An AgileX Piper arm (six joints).
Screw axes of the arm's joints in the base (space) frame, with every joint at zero. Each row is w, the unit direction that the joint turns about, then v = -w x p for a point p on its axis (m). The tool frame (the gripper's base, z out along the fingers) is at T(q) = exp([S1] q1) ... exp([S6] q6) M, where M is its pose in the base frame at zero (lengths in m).
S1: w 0 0 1 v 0 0 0
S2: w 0 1 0 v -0.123 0 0
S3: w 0 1 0 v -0.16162 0 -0.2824
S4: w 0.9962 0 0.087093 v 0 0.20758 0
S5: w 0 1 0 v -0.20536 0 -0.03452
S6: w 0.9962 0 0.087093 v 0 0.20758 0
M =
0.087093 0 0.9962 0.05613
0 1 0 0
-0.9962 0 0.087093 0.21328
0 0 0 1
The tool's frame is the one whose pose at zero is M.
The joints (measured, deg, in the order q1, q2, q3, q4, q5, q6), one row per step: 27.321, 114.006, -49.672, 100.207, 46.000, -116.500; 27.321, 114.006, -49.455, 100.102, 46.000, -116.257; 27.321, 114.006, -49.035, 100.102, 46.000, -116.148; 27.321, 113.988, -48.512, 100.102, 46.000, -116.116; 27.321, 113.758, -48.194, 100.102, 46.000, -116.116; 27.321, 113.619, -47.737, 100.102, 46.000, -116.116; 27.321, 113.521, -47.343, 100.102, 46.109, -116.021; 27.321, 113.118, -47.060, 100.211, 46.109, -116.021; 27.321, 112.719, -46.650, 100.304, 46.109, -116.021; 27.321, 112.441, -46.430, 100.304, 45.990, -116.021; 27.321, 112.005, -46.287, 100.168, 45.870, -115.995; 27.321, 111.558, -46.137, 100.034, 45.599, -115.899; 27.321, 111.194, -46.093, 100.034, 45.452, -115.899; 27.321, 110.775, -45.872, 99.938, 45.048, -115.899; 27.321, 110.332, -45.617, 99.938, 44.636, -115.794; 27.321, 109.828, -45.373, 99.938, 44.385, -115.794
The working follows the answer.
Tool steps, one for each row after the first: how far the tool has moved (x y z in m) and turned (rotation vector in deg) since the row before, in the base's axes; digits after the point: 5 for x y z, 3 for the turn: -0.00095, -0.00047, -0.00077, -0.126, 0.373, -0.039; -0.00166, -0.00086, -0.00137, -0.184, 0.465, -0.058; -0.00207, -0.00107, -0.00158, -0.229, 0.475, -0.017; -0.00122, -0.00063, 0.00032, -0.040, 0.078, 0.000; -0.00179, -0.00093, -0.00065, -0.146, 0.283, 0.000; -0.00165, -0.00072, -0.00056, -0.037, 0.368, 0.000; -0.00094, -0.00051, 0.00147, 0.102, -0.082, -0.095; -0.00147, -0.00078, 0.00103, 0.035, 0.030, -0.081; -0.00073, -0.00052, 0.00075, -0.074, -0.080, -0.057; -0.00053, -0.00039, 0.00181, -0.024, -0.297, 0.047; -0.00043, -0.00053, 0.00168, -0.143, -0.278, -0.067; -0.00001, -0.00018, 0.00176, 0.023, -0.319, -0.072; -0.00058, -0.00078, 0.00116, -0.290, -0.294, -0.116; -0.00062, -0.00084, 0.00122, -0.248, -0.178, -0.262; -0.00072, -0.00069, 0.00176, -0.090, -0.290, -0.125
Tool pose at each row, in the base's axes (x y z in m, rotation vector in deg; rounded; the steps above come from the unrounded poses): 0.27176, 0.21290, 0.11233, -64.345, 118.622, 61.504; 0.27081, 0.21243, 0.11155, -64.242, 119.019, 61.656; 0.26915, 0.21158, 0.11018, -64.115, 119.538, 61.817; 0.26708, 0.21051, 0.10860, -64.053, 120.085, 61.963; 0.26587, 0.20988, 0.10892, -64.047, 120.176, 61.986; 0.26407, 0.20895, 0.10827, -64.026, 120.505, 62.068; 0.26242, 0.20823, 0.10770, -63.925, 120.817, 62.319; 0.26149, 0.20772, 0.10918, -63.792, 120.708, 62.306; 0.26002, 0.20694, 0.11020, -63.671, 120.732, 62.325; 0.25929, 0.20642, 0.11096, -63.665, 120.747, 62.168; 0.25876, 0.20603, 0.11277, -63.826, 120.519, 61.938; 0.25833, 0.20551, 0.11445, -63.904, 120.436, 61.558; 0.25832, 0.20532, 0.11621, -63.910, 120.196, 61.300; 0.25774, 0.20454, 0.11736, -64.005, 120.227, 60.748; 0.25712, 0.20371, 0.11859, -63.874, 120.367, 60.257; 0.25640, 0.20302, 0.12035, -63.860, 120.251, 59.892

